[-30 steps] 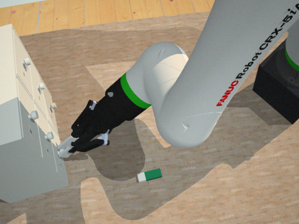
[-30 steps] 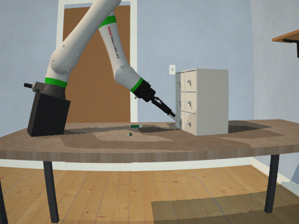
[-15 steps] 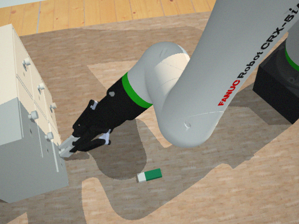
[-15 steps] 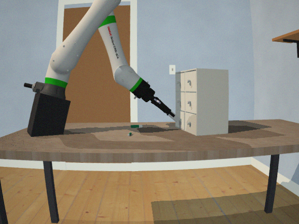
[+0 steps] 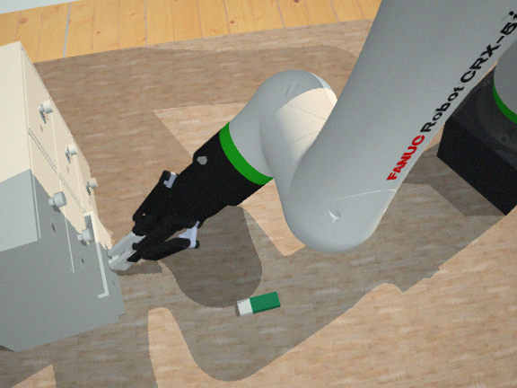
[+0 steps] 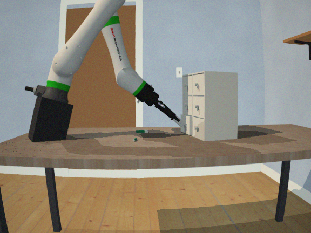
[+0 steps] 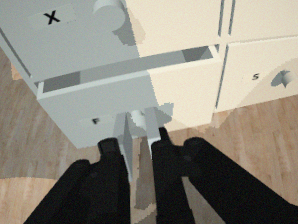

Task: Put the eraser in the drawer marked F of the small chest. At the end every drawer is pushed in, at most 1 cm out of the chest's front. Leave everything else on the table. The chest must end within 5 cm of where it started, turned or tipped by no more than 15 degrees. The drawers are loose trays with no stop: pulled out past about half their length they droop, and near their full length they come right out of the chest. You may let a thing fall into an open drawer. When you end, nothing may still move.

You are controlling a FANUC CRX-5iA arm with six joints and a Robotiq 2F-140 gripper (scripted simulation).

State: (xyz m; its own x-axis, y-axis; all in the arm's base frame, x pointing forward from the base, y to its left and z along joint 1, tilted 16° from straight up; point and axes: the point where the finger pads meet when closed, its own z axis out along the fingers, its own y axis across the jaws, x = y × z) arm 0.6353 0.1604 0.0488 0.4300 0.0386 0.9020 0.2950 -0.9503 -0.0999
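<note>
The eraser lies 20 cm behind my hand, 7 cm to the left of it and 7 cm below it. Also, from my hand: green battery (20 cm behind, 20 cm to the right, 7 cm below).
</note>
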